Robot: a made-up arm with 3 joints. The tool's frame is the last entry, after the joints.
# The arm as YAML. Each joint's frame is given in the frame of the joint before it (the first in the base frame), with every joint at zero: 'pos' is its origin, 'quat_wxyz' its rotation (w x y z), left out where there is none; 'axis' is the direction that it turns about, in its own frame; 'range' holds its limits. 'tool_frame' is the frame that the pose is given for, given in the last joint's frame.
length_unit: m
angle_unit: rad
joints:
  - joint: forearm
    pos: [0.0, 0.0, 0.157]
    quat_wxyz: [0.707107, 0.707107, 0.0, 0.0]
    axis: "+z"
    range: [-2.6, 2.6]
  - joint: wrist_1
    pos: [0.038, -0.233, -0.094]
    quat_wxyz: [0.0, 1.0, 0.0, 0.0]
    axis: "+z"
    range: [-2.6, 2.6]
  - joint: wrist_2
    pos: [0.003, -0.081, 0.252]
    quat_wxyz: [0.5, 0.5, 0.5, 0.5]
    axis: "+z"
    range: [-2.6, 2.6]
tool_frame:
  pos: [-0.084, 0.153, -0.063]
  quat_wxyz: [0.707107, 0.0, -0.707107, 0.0]
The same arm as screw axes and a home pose.
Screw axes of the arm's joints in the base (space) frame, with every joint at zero. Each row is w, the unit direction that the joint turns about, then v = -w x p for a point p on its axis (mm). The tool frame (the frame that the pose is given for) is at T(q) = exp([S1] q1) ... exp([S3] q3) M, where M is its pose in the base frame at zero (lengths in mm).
S1: w 0 -1 0 v 157 0 0
S2: w 0 1 0 v 76 0 38
S3: w 1 0 0 v 0 5 -346
M: xyz -22 499 89 (mm) rpy 0 0 0 (deg, as in URDF)
Joint limits (deg, base to tool): -148.97..148.97 -148.97..148.97 -148.97..148.97

